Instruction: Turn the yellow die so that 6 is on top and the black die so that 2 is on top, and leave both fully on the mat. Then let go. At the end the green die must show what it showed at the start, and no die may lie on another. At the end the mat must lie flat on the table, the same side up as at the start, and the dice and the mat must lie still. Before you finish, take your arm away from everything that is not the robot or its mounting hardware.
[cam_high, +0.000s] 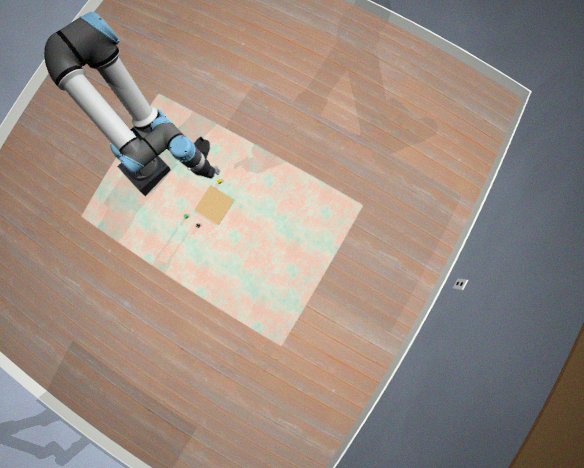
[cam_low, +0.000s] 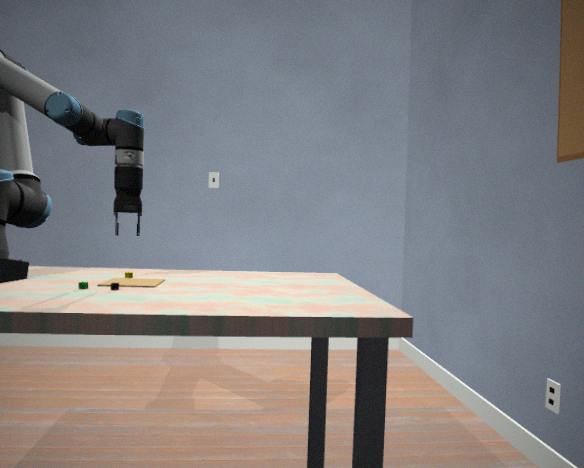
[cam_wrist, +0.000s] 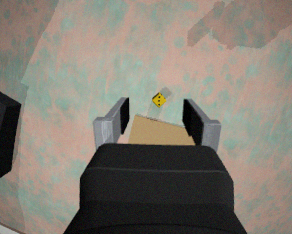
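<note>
My hand is 130 mm above the yellow die, 10 mm to the left of it and 10 mm short of it. Round my hand: black die: 240 mm to the right, 130 mm below, 50 mm ahead; then tan mat: 130 mm below, 120 mm to the right, 50 mm ahead; then green die: 240 mm to the right, 130 mm below, 30 mm behind.
</note>
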